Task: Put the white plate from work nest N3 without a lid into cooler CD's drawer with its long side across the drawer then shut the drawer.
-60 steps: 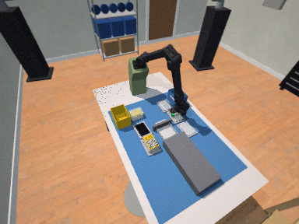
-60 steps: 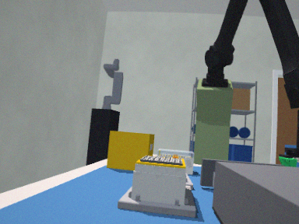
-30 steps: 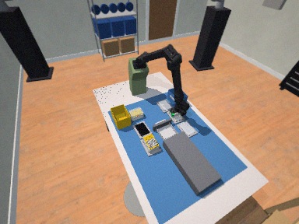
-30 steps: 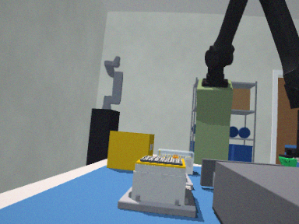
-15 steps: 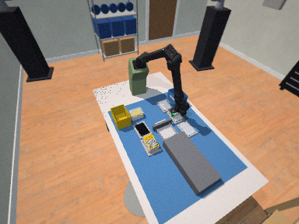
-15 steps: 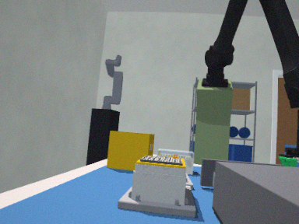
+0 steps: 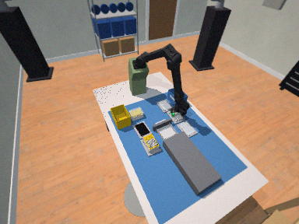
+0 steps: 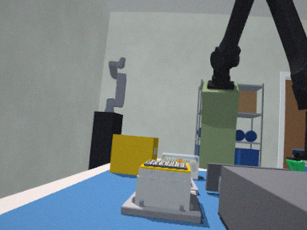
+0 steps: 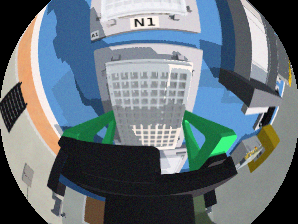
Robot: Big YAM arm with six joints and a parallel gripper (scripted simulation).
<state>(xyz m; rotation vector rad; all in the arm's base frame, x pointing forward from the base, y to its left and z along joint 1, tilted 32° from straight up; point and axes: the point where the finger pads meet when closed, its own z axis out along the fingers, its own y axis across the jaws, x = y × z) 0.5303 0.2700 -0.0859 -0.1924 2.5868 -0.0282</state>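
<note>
Right now my hand is right at the white plate. Round my hand: grey cooler CD 33 cm ahead, 12 cm to the right, 1 cm above; then drawer 21 cm ahead, 15 cm to the right; then blue bin 21 cm behind, 10 cm to the left, 1 cm above.
</note>
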